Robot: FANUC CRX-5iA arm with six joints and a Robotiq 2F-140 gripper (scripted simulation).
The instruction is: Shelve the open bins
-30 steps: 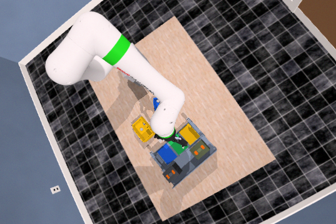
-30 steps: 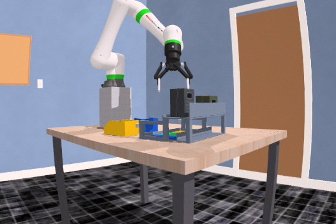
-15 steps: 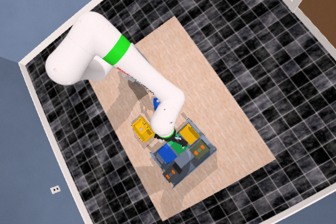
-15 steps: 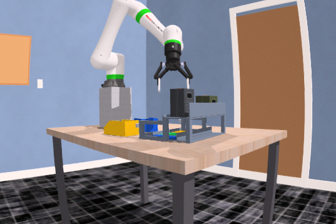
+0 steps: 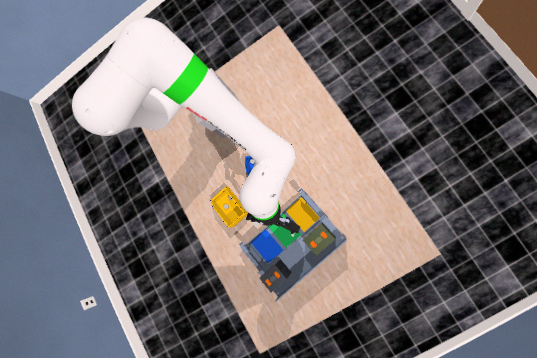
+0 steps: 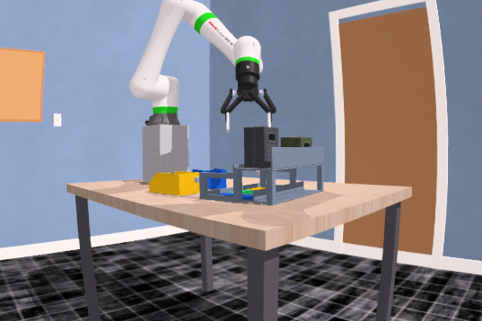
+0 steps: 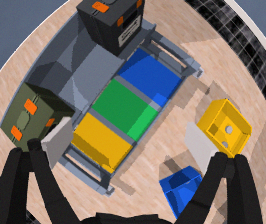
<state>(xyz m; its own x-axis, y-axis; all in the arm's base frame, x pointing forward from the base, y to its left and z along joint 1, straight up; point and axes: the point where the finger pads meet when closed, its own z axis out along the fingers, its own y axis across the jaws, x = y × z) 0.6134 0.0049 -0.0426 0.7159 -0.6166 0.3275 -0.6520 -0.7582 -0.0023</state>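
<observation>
My hand is 28 cm past the blue bin, 20 cm above it and 1 cm to the right of it. Round my hand: yellow bin 20 cm to the right, 20 cm below, 20 cm behind; dark box 17 cm ahead, 10 cm to the right, 7 cm below.
</observation>
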